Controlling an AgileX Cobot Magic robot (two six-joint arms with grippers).
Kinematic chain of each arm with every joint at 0, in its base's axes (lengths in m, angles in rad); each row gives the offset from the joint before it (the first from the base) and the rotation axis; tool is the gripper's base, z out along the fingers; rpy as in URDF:
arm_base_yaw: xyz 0 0 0.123 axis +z
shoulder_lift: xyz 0 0 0 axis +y
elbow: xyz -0.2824 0 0.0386 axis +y
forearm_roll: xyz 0.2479 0 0.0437 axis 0.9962 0 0.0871
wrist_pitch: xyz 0 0 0 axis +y
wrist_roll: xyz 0.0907 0 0.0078 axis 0.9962 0 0.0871
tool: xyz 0 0 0 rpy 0 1.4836 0
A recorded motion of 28 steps. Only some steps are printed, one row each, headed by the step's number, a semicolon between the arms.
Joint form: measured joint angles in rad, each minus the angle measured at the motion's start. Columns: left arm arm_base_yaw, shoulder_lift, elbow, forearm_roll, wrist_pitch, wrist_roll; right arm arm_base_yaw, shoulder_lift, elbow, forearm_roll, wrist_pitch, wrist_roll.
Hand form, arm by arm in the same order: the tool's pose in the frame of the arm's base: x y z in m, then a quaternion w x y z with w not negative. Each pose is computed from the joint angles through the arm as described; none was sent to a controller.
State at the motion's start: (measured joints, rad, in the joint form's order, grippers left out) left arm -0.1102 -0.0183 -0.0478 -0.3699 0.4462 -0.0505; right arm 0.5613 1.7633 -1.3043 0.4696 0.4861 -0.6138
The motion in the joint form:
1: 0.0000 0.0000 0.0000 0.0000 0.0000 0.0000; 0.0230 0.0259 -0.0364 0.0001 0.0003 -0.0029
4: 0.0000 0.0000 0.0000 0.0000 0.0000 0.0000; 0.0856 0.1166 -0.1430 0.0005 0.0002 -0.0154
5: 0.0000 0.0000 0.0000 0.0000 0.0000 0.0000; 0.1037 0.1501 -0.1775 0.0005 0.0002 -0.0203
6: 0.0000 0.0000 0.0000 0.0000 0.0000 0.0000; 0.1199 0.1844 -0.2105 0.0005 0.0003 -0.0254
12: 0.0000 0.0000 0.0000 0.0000 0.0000 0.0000; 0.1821 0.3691 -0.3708 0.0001 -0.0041 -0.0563
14: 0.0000 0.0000 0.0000 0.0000 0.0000 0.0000; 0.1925 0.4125 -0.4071 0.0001 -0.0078 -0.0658
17: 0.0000 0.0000 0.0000 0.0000 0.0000 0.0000; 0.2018 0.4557 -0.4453 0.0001 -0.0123 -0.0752
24: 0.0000 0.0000 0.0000 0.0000 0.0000 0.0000; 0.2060 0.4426 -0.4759 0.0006 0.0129 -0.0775
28: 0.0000 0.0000 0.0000 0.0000 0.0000 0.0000; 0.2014 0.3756 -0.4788 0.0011 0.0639 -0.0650
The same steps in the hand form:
1: 0.0463 -0.0195 0.1926 0.57123 -0.06225 0.79124 -0.20916; 0.3255 0.2384 0.2582 0.34679 -0.38701 0.83751 0.16891
4: 0.0463 -0.0195 0.1926 0.57123 -0.06225 0.79124 -0.20916; 0.3306 0.2739 0.2530 0.34969 -0.41751 0.81938 0.17896
5: 0.0463 -0.0195 0.1926 0.57123 -0.06225 0.79124 -0.20916; 0.3324 0.2852 0.2491 0.34895 -0.42687 0.81433 0.18135
6: 0.0463 -0.0195 0.1926 0.57123 -0.06225 0.79124 -0.20916; 0.3343 0.2958 0.2440 0.34731 -0.43558 0.80999 0.18318
12: 0.0463 -0.0195 0.1926 0.57123 -0.06225 0.79124 -0.20916; 0.3450 0.3432 0.2069 0.33542 -0.47327 0.79307 0.18590
14: 0.0463 -0.0195 0.1926 0.57123 -0.06225 0.79124 -0.20916; 0.3478 0.3526 0.1968 0.33382 -0.48081 0.78937 0.18515
17: 0.0463 -0.0195 0.1926 0.57123 -0.06225 0.79124 -0.20916; 0.3508 0.3615 0.1870 0.33363 -0.48761 0.78545 0.18438
24: 0.0463 -0.0195 0.1926 0.57123 -0.06225 0.79124 -0.20916; 0.3496 0.3647 0.2016 0.34164 -0.49237 0.77754 0.19050
28: 0.0463 -0.0195 0.1926 0.57123 -0.06225 0.79124 -0.20916; 0.3433 0.3580 0.2333 0.34904 -0.49162 0.77202 0.20119

